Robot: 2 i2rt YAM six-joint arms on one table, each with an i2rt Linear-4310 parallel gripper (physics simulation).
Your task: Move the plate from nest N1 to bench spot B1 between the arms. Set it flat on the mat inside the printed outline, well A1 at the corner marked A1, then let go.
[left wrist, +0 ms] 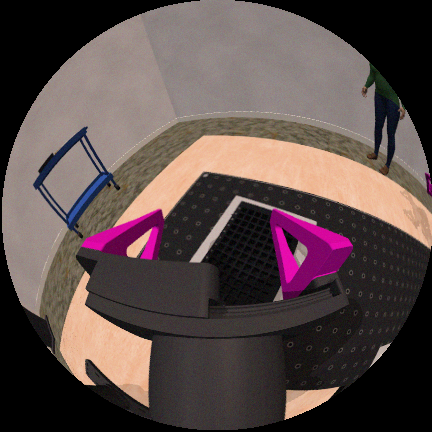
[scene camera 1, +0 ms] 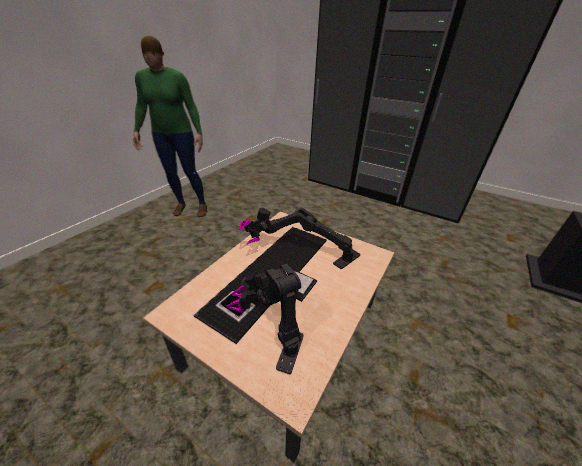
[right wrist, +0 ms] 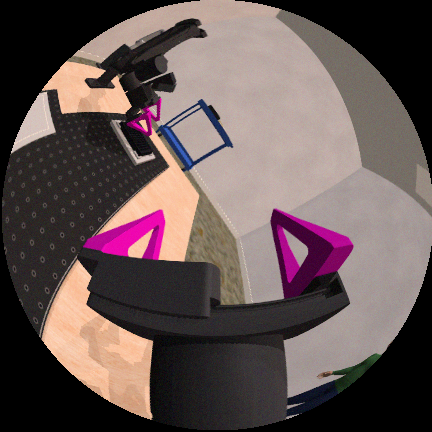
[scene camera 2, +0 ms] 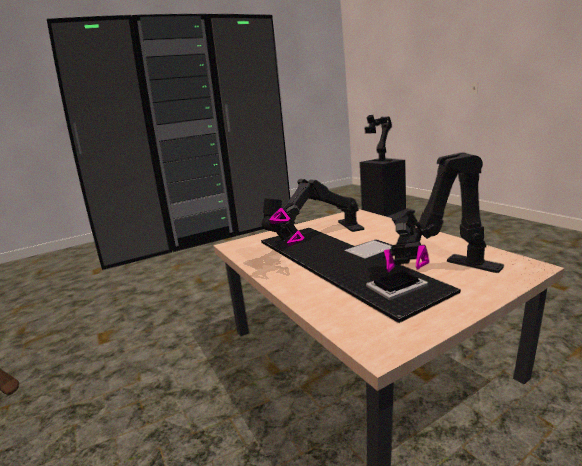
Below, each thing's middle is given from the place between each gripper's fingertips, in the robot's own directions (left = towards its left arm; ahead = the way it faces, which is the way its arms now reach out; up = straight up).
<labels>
My left gripper is now 50 mm above the well plate [left wrist: 243,252], 30 mm to the left of it and 10 mm past it.
I see the well plate 18 cm behind my right hand, 31 cm to the left of it and 15 cm below it.
</labels>
